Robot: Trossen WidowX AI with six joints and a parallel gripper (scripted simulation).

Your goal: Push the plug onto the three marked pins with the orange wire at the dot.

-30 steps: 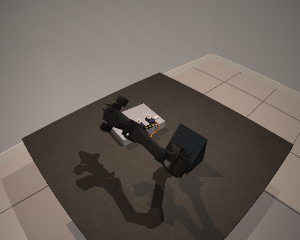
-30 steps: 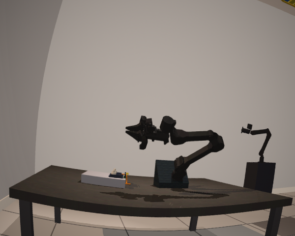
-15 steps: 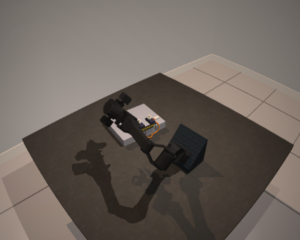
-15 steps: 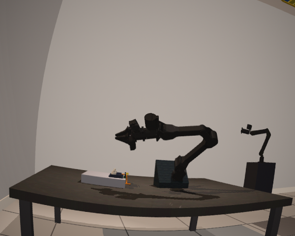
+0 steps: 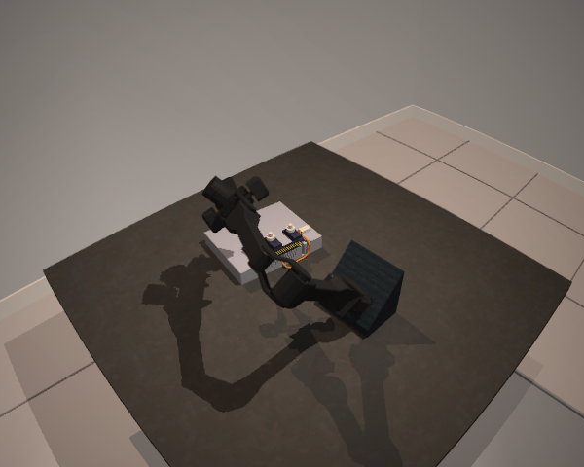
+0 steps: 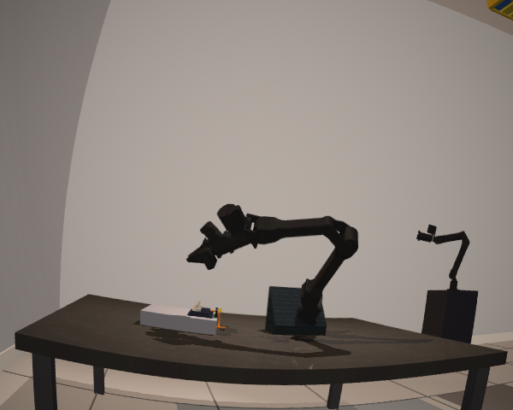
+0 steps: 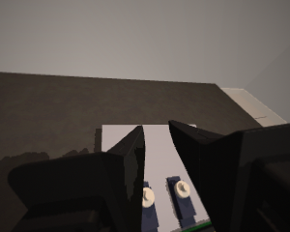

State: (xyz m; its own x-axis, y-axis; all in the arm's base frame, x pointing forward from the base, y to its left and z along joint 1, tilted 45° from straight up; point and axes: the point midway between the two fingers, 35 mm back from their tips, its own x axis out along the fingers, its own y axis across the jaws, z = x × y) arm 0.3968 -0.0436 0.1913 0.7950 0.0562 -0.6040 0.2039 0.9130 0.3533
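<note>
My gripper tip is now 11 cm past the blue band, 5 cm to the left of it and 16 cm above it. Round my gripper tip: holder 5 cm ahead, 11 cm to the right, 21 cm below.
</note>
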